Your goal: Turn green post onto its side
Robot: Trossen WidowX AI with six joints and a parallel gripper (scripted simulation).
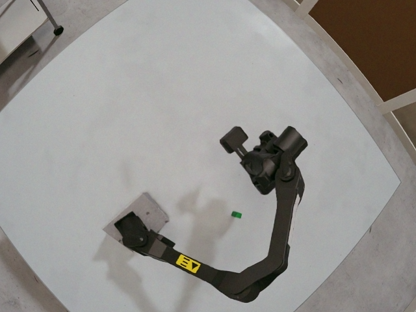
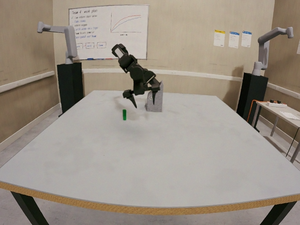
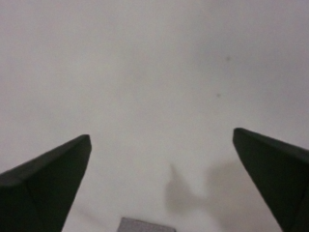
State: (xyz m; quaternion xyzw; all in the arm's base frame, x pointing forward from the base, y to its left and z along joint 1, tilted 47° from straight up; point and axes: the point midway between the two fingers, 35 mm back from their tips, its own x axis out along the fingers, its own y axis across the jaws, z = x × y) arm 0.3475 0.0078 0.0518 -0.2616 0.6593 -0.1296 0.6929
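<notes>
Now: the green post 8 cm behind my hand, 13 cm to the right of it and 13 cm below it.
</notes>
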